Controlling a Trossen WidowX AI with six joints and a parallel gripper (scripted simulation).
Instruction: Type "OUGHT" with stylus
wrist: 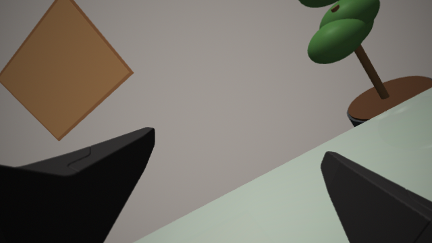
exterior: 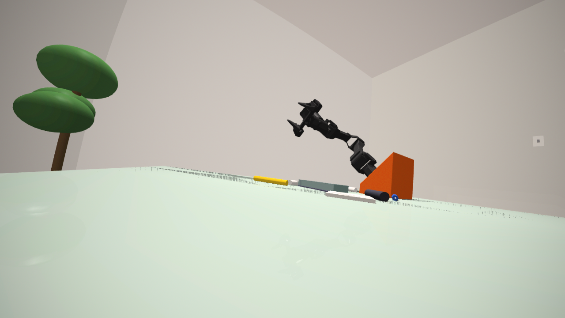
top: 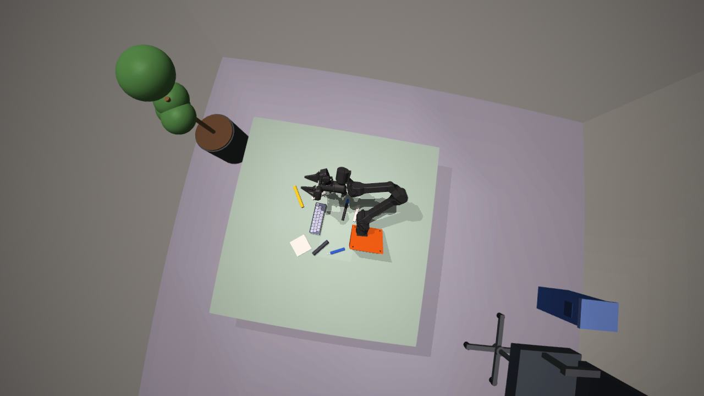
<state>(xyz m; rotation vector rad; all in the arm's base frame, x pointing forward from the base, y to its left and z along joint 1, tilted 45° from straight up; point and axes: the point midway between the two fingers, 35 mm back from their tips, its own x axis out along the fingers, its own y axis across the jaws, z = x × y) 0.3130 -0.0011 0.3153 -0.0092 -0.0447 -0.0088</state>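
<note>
Right now my gripper tip is 16 cm past the blue stylus, 37 cm to the right of it and 32 cm above it. From my gripper tip the other things lie so: yellow pencil: 9 cm ahead, 4 cm to the left, 31 cm below; then white pad: 4 cm ahead, 34 cm to the left, 32 cm below.
</note>
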